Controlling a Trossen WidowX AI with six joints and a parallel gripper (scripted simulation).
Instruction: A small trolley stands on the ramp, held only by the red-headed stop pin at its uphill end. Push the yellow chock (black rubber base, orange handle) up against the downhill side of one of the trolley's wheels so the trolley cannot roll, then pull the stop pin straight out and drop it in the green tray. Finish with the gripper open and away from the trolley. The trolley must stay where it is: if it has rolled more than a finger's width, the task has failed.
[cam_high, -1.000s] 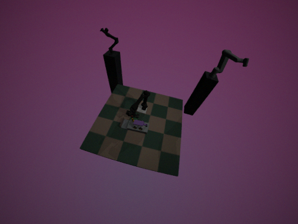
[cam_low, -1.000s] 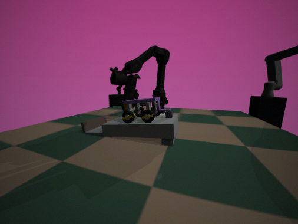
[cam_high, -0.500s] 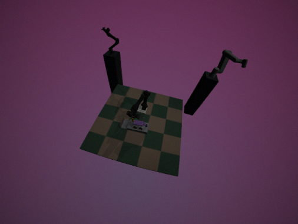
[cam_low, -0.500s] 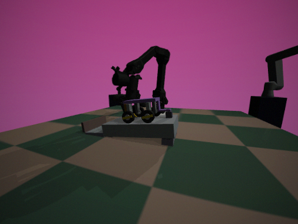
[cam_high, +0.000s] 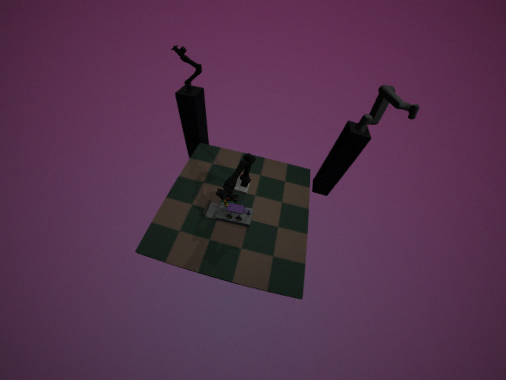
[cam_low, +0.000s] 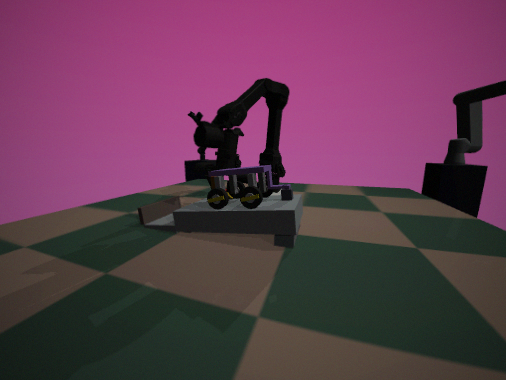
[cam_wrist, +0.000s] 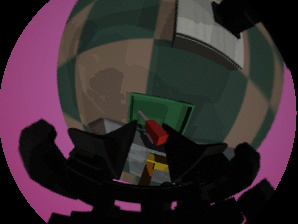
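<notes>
Now: gripper tip right at the red-headed stop pin. The rest, counted from my gripper tip: green tray (50 mm below, 10 mm to the left); then grey ramp (120 mm to the left, 110 mm ahead); then trolley (120 mm to the left, 110 mm ahead, 60 mm above).
</notes>
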